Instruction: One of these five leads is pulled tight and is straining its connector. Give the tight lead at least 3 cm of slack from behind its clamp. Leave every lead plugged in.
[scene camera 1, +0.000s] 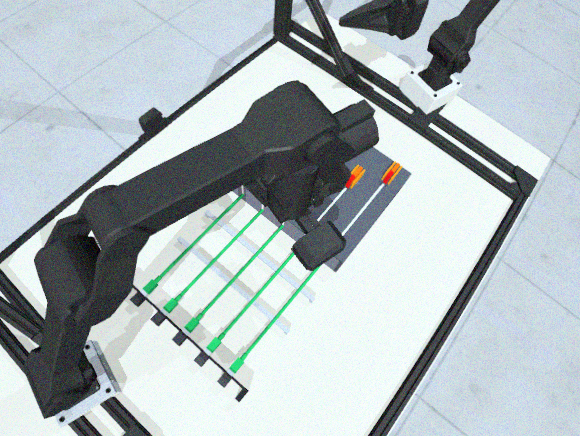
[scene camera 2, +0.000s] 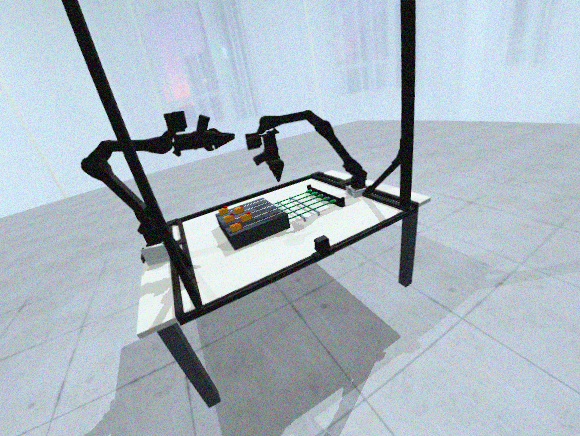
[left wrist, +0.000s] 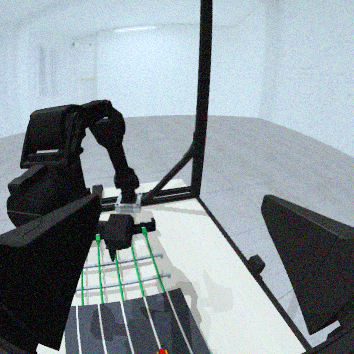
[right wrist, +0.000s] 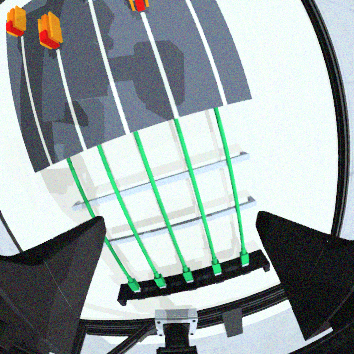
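Seen in the pictures: left gripper, fingertip midpoint: (scene camera 1: 317, 1) (scene camera 2: 234, 136) (left wrist: 184, 203); right gripper, fingertip midpoint: (scene camera 1: 283, 227) (scene camera 2: 277, 179) (left wrist: 91, 257) (right wrist: 182, 222); left arm's base, origin of the base link: (scene camera 1: 435, 78) (scene camera 2: 156, 241); right arm's base, origin of the base link: (scene camera 1: 75, 382) (scene camera 2: 358, 187) (left wrist: 128, 198) (right wrist: 175, 328).
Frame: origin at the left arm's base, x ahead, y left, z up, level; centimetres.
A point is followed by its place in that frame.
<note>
Five green leads (scene camera 1: 277, 316) {x 61.8, y 24.9, z -5.0 cm} (right wrist: 151, 177) {x 57.1, y 12.6, z -5.0 cm} run from plugs at a black connector bar (scene camera 1: 243, 393) {x 73.5, y 32.4, z -3.2 cm} (right wrist: 202, 279) {x 76.4, y 20.7, z -4.6 cm} to a dark block (scene camera 1: 374, 206) {x 34.9, y 18.2, z -1.0 cm} (scene camera 2: 260, 232) (right wrist: 237, 90) {x 46.4, y 22.2, z -1.0 cm}. They continue as white lines to orange clamps with red ends (scene camera 1: 392, 173) {x 28.8, y 15.3, z 2.0 cm} (scene camera 2: 235, 227) {x 33.4, y -6.5, z 0.5 cm} (right wrist: 50, 30) {x 38.7, y 2.3, z 1.3 cm}. All five plugs sit at the bar; I cannot tell which lead is tight. My right gripper (scene camera 2: 278, 175) {x 55.3, y 15.6, z 9.1 cm} (right wrist: 182, 222) {x 55.3, y 15.6, z 9.1 cm} is open and empty, pointing down high above the block and leads; its arm hides several clamps in scene camera 1. My left gripper (scene camera 2: 231, 136) {x 41.7, y -0.2, z 33.0 cm} (left wrist: 184, 203) {x 41.7, y -0.2, z 33.0 cm} is open and empty, high near its own table end.
Two pale rails (scene camera 1: 284, 327) {x 61.8, y 27.1, z -5.5 cm} (right wrist: 212, 166) {x 55.9, y 20.8, z -5.5 cm} cross under the leads between block and bar. The right arm (scene camera 1: 185, 165) {x 67.0, y 15.1, z 36.1 cm} reaches over the block. A black frame edges the white table, with tall posts (scene camera 2: 408, 100) {x 102.4, y -13.3, z 35.2 cm} at its corners and a small black box (scene camera 2: 322, 244) {x 61.7, y -26.5, z -3.8 cm} on one edge.
</note>
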